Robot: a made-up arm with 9 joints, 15 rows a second.
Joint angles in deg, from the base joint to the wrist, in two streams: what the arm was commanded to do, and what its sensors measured. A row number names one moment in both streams.
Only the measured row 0 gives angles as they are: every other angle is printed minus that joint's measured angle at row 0.
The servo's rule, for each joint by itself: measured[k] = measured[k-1] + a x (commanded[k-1-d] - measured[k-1]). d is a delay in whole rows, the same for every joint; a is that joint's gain. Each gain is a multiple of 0.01, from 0.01 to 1. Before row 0 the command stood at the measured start. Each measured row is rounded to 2 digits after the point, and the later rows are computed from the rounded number. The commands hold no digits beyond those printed.
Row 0, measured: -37.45, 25.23, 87.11, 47.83, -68.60, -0.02, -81.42, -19.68, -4.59
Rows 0 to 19, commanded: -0.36, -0.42, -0.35, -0.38, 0.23, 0.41, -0.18, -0.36, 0.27; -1.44, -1.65, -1.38, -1.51, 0.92, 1.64, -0.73, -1.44, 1.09; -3.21, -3.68, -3.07, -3.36, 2.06, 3.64, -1.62, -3.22, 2.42; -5.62, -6.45, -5.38, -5.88, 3.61, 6.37, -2.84, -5.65, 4.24; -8.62, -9.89, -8.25, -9.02, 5.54, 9.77, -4.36, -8.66, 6.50; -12.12, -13.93, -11.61, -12.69, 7.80, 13.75, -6.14, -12.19, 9.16; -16.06, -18.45, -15.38, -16.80, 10.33, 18.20, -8.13, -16.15, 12.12; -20.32, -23.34, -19.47, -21.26, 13.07, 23.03, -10.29, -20.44, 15.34; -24.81, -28.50, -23.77, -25.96, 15.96, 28.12, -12.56, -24.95, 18.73; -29.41, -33.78, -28.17, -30.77, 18.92, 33.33, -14.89, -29.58, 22.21; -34.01, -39.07, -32.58, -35.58, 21.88, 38.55, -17.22, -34.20, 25.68; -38.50, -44.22, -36.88, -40.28, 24.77, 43.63, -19.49, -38.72, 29.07; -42.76, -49.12, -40.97, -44.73, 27.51, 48.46, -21.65, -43.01, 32.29; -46.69, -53.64, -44.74, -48.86, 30.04, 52.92, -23.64, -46.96, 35.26; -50.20, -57.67, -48.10, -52.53, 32.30, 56.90, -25.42, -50.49, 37.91; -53.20, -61.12, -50.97, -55.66, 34.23, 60.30, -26.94, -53.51, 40.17; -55.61, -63.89, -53.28, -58.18, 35.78, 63.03, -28.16, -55.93, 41.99; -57.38, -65.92, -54.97, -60.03, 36.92, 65.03, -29.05, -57.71, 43.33; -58.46, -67.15, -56.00, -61.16, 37.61, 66.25, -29.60, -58.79, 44.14; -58.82, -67.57, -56.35, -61.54, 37.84, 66.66, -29.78, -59.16, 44.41
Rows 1 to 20, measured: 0.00, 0.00, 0.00, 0.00, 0.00, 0.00, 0.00, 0.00, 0.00; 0.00, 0.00, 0.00, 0.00, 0.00, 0.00, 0.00, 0.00, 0.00; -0.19, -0.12, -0.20, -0.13, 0.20, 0.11, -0.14, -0.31, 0.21; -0.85, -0.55, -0.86, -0.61, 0.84, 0.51, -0.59, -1.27, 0.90; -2.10, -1.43, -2.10, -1.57, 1.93, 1.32, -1.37, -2.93, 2.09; -3.97, -2.84, -3.94, -3.08, 3.43, 2.63, -2.49, -5.24, 3.77; -6.43, -4.81, -6.35, -5.16, 5.31, 4.49, -3.91, -8.15, 5.90; -9.45, -7.36, -9.30, -7.80, 7.53, 6.90, -5.60, -11.58, 8.44; -12.95, -10.47, -12.70, -10.95, 10.02, 9.84, -7.52, -15.46, 11.31; -16.86, -14.07, -16.49, -14.56, 12.73, 13.27, -9.63, -19.69, 14.45; -21.07, -18.11, -20.57, -18.55, 15.60, 17.13, -11.86, -24.16, 17.79; -25.49, -22.50, -24.83, -22.83, 18.55, 21.34, -14.16, -28.77, 21.24; -30.01, -27.14, -29.17, -27.29, 21.51, 25.81, -16.49, -33.39, 24.70; -34.51, -31.92, -33.49, -31.84, 24.41, 30.44, -18.77, -37.92, 28.11; -38.88, -36.74, -37.68, -36.35, 27.17, 35.13, -20.96, -42.25, 31.37; -43.02, -41.47, -41.63, -40.73, 29.72, 39.76, -23.00, -46.25, 34.40; -46.83, -46.01, -45.25, -44.86, 32.02, 44.22, -24.84, -49.85, 37.14; -50.21, -50.24, -48.45, -48.64, 33.99, 48.40, -26.44, -52.96, 39.50; -53.07, -54.06, -51.15, -51.98, 35.58, 52.20, -27.75, -55.48, 41.44; -55.35, -57.38, -53.29, -54.80, 36.77, 55.54, -28.74, -57.38, 42.91
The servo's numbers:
d 2
a 0.53 0.28 0.56 0.35 0.89 0.26 0.76 0.85 0.78

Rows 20 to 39, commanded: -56.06, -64.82, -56.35, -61.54, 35.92, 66.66, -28.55, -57.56, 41.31; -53.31, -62.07, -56.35, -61.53, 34.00, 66.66, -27.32, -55.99, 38.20; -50.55, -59.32, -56.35, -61.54, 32.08, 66.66, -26.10, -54.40, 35.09; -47.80, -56.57, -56.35, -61.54, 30.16, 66.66, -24.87, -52.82, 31.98; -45.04, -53.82, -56.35, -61.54, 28.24, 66.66, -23.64, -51.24, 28.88; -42.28, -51.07, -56.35, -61.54, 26.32, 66.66, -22.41, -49.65, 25.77; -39.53, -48.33, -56.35, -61.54, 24.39, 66.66, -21.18, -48.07, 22.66; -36.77, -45.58, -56.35, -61.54, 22.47, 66.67, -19.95, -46.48, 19.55; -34.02, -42.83, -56.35, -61.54, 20.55, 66.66, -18.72, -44.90, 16.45; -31.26, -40.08, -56.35, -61.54, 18.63, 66.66, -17.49, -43.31, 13.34; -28.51, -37.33, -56.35, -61.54, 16.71, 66.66, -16.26, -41.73, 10.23; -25.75, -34.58, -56.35, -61.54, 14.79, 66.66, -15.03, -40.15, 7.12; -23.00, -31.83, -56.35, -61.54, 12.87, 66.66, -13.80, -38.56, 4.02; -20.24, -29.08, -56.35, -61.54, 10.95, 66.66, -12.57, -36.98, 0.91; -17.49, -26.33, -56.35, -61.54, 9.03, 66.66, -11.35, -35.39, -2.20; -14.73, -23.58, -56.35, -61.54, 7.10, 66.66, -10.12, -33.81, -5.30; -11.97, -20.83, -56.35, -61.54, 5.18, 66.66, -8.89, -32.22, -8.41; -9.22, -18.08, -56.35, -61.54, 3.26, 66.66, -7.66, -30.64, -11.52; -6.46, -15.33, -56.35, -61.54, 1.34, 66.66, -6.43, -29.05, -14.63; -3.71, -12.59, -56.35, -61.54, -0.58, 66.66, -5.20, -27.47, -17.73
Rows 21 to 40, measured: -57.00, -60.12, -54.81, -57.03, 37.52, 58.32, -29.39, -58.58, 43.87; -57.96, -62.21, -55.67, -58.61, 37.80, 60.49, -29.69, -59.07, 44.29; -56.95, -62.94, -56.05, -59.64, 36.13, 62.09, -28.82, -57.79, 41.97; -55.02, -62.70, -56.22, -60.30, 34.23, 63.28, -27.68, -56.26, 39.03; -52.65, -61.75, -56.29, -60.73, 32.32, 64.16, -26.48, -54.68, 35.96; -50.08, -60.30, -56.32, -61.01, 30.40, 64.81, -25.26, -53.10, 32.86; -47.41, -58.49, -56.34, -61.20, 28.48, 65.29, -24.03, -51.52, 29.76; -44.69, -56.41, -56.35, -61.32, 26.56, 65.65, -22.80, -49.93, 26.65; -41.96, -54.15, -56.35, -61.40, 24.63, 65.91, -21.57, -48.35, 23.54; -39.21, -51.75, -56.35, -61.45, 22.71, 66.11, -20.34, -46.76, 20.43; -36.46, -49.25, -56.35, -61.48, 20.79, 66.25, -19.11, -45.18, 17.33; -33.70, -46.68, -56.35, -61.50, 18.87, 66.36, -17.88, -43.59, 14.22; -30.95, -44.06, -56.35, -61.51, 16.95, 66.44, -16.65, -42.01, 11.11; -28.19, -41.41, -56.35, -61.52, 15.03, 66.50, -15.42, -40.43, 8.00; -25.44, -38.73, -56.35, -61.53, 13.11, 66.54, -14.19, -38.84, 4.90; -22.68, -36.03, -56.35, -61.53, 11.19, 66.57, -12.96, -37.26, 1.79; -19.93, -33.31, -56.35, -61.53, 9.27, 66.59, -11.74, -35.67, -1.32; -17.17, -30.59, -56.35, -61.53, 7.34, 66.61, -10.51, -34.09, -4.42; -14.41, -27.86, -56.35, -61.53, 5.42, 66.62, -9.28, -32.50, -7.53; -11.66, -25.12, -56.35, -61.53, 3.50, 66.63, -8.05, -30.92, -10.64
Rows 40 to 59, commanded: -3.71, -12.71, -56.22, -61.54, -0.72, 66.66, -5.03, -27.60, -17.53; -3.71, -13.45, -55.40, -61.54, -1.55, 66.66, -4.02, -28.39, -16.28; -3.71, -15.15, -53.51, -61.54, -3.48, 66.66, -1.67, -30.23, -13.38; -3.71, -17.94, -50.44, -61.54, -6.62, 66.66, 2.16, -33.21, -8.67; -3.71, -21.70, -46.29, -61.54, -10.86, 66.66, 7.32, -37.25, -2.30; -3.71, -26.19, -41.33, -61.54, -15.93, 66.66, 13.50, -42.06, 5.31; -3.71, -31.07, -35.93, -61.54, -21.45, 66.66, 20.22, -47.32, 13.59; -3.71, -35.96, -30.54, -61.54, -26.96, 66.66, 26.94, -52.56, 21.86; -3.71, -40.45, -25.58, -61.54, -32.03, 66.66, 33.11, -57.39, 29.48; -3.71, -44.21, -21.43, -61.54, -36.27, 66.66, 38.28, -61.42, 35.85; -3.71, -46.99, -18.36, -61.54, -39.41, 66.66, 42.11, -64.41, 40.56; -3.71, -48.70, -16.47, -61.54, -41.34, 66.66, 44.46, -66.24, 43.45; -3.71, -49.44, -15.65, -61.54, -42.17, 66.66, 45.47, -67.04, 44.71; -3.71, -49.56, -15.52, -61.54, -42.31, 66.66, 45.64, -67.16, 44.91; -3.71, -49.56, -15.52, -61.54, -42.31, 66.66, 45.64, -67.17, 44.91; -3.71, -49.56, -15.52, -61.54, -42.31, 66.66, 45.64, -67.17, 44.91; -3.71, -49.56, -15.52, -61.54, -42.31, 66.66, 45.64, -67.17, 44.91; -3.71, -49.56, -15.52, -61.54, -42.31, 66.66, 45.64, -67.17, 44.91; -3.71, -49.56, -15.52, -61.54, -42.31, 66.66, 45.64, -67.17, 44.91; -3.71, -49.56, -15.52, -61.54, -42.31, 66.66, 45.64, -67.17, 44.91
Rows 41 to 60, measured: -8.90, -22.38, -56.35, -61.53, 1.58, 66.64, -6.82, -29.33, -13.75; -6.15, -19.64, -56.35, -61.53, -0.34, 66.65, -5.59, -27.75, -16.85; -4.86, -17.70, -56.28, -61.53, -0.68, 66.65, -5.16, -27.62, -17.38; -4.25, -16.51, -55.79, -61.53, -1.45, 66.65, -4.29, -28.27, -16.52; -3.96, -16.13, -54.51, -61.53, -3.26, 66.65, -2.30, -29.94, -14.07; -3.83, -16.64, -52.23, -61.53, -6.25, 66.65, 1.09, -32.72, -9.86; -3.77, -18.06, -48.90, -61.53, -10.35, 66.65, 5.82, -36.57, -3.96; -3.74, -20.34, -44.66, -61.53, -15.32, 66.65, 11.66, -41.24, 3.27; -3.72, -23.34, -39.77, -61.53, -20.78, 66.65, 18.17, -46.41, 11.32; -3.71, -26.87, -34.60, -61.53, -26.28, 66.65, 24.84, -51.64, 19.54; -3.71, -30.67, -29.55, -61.53, -31.40, 66.65, 31.13, -56.53, 27.29; -3.71, -34.46, -25.00, -61.53, -35.73, 66.65, 36.56, -60.69, 33.97; -3.71, -37.97, -21.28, -61.53, -39.01, 66.65, 40.78, -63.85, 39.11; -3.71, -40.97, -18.59, -61.53, -41.08, 66.65, 43.58, -65.88, 42.50; -3.71, -43.34, -16.94, -61.53, -42.05, 66.65, 45.02, -66.87, 44.22; -3.71, -45.08, -16.14, -61.53, -42.28, 66.65, 45.49, -67.12, 44.76; -3.71, -46.33, -15.79, -61.53, -42.31, 66.65, 45.60, -67.16, 44.88; -3.71, -47.23, -15.64, -61.53, -42.31, 66.65, 45.63, -67.17, 44.90; -3.71, -47.88, -15.57, -61.53, -42.31, 66.65, 45.64, -67.17, 44.91; -3.71, -48.35, -15.54, -61.53, -42.31, 66.65, 45.64, -67.17, 44.91
